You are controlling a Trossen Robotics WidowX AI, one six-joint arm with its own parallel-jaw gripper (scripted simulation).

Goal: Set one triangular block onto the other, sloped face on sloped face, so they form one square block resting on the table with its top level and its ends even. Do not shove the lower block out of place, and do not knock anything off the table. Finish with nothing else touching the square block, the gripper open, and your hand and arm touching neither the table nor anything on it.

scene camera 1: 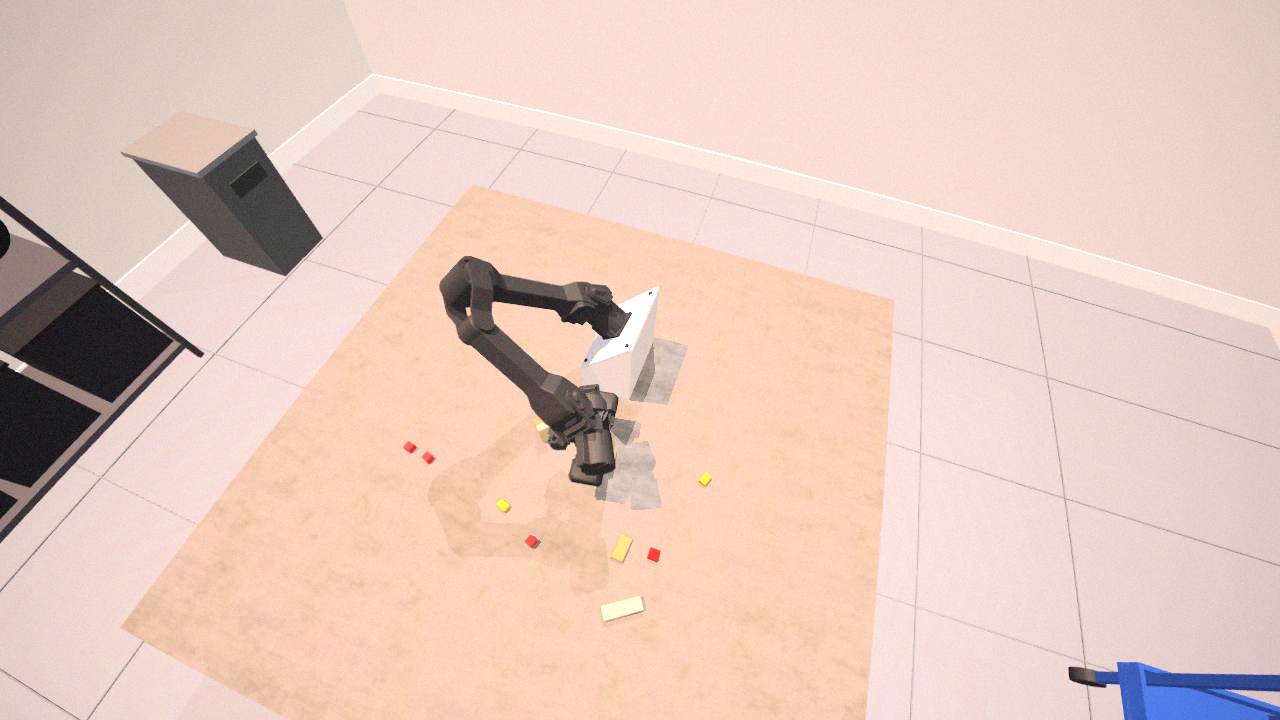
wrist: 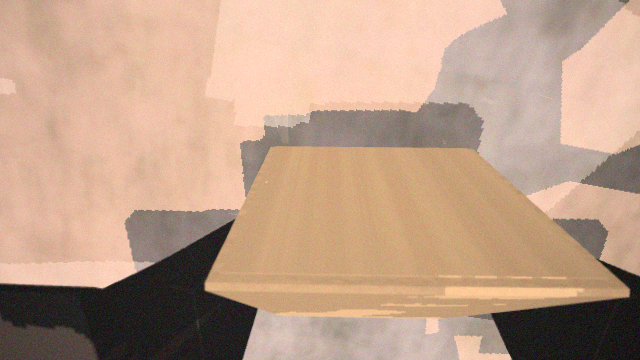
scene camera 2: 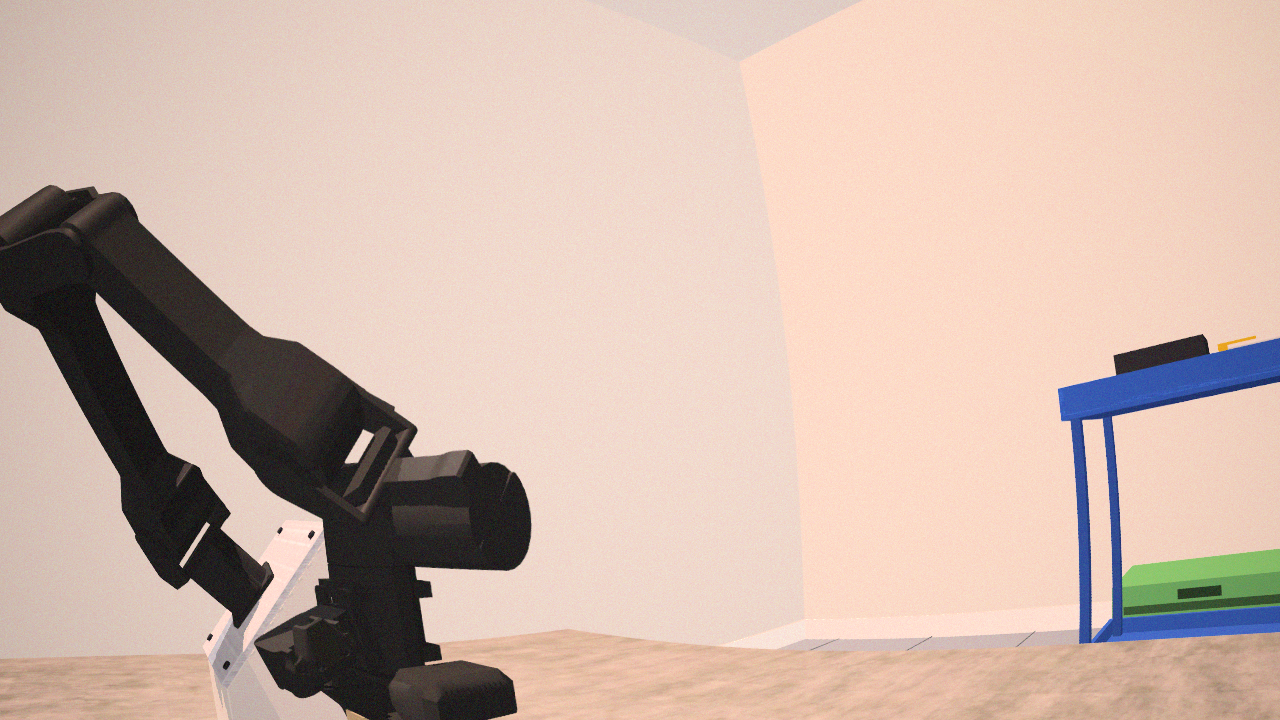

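Labels:
Wooden triangular block (wrist: 358, 232) held by my gripper (scene camera 1: 596, 451).

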